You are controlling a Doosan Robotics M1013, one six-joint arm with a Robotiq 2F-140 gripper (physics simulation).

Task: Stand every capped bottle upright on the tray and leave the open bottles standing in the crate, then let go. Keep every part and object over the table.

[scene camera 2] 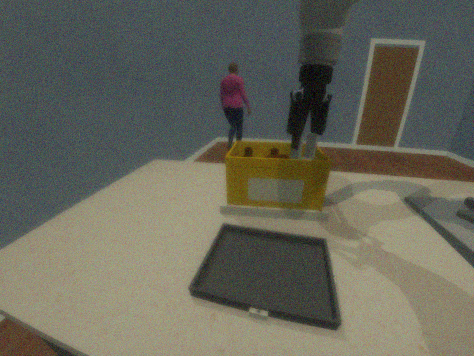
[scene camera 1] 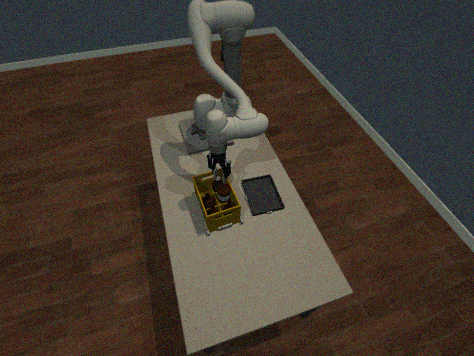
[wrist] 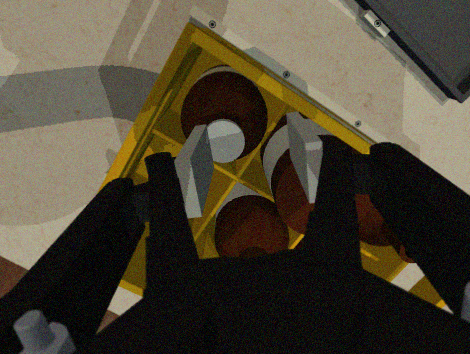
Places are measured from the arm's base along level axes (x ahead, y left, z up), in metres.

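Pixels of known places: gripper, fingertip midpoint: [scene camera 2: 301, 159] [scene camera 1: 220, 179] [wrist: 249, 141].
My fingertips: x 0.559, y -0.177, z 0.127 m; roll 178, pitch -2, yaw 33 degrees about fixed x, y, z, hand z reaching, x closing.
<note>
Ahead of a thing's pixels: the offset from my fingertips to its middle. "spot": to the spot under its first point.
The yellow crate {dx +0.061, dy -0.061, dz -0.076 m} [scene camera 1: 223, 220] [scene camera 2: 277, 171] [wrist: 146, 124] stands on the table and holds several brown bottles. A bottle with a silver-white cap {dx -0.015, dy -0.008, dz -0.078 m} [wrist: 227, 142] stands in the corner compartment. Another brown bottle {dx +0.057, dy -0.106, dz -0.078 m} [wrist: 252, 225] has its top hidden by the gripper. A third bottle {dx +0.063, dy -0.012, dz -0.077 m} [wrist: 290, 187] lies partly behind the right finger in the wrist view. Two dark bottle tops {spot: dx +0.142, dy -0.106, dz -0.008 m} [scene camera 2: 248, 151] {spot: dx +0.060, dy -0.093, dz -0.004 m} [scene camera 2: 274, 151] show at the crate rim. My gripper [scene camera 1: 220, 178] [scene camera 2: 303, 153] [wrist: 249, 141] is open and empty, its tips at rim height inside the crate; one finger overlaps the cap's edge in the wrist view. The dark tray [scene camera 1: 262, 195] [scene camera 2: 270, 270] [wrist: 430, 40] carries no bottle.
Pale strips {spot: dx +0.078, dy +0.042, dz -0.147 m} [scene camera 2: 272, 213] [wrist: 325, 100] line the crate's base. A grey plate [scene camera 1: 189, 145] [scene camera 2: 440, 215] lies near the arm's base. The tray lies beside the crate, with a gap of table between. A person in pink [scene camera 2: 233, 92] stands beyond the table.
</note>
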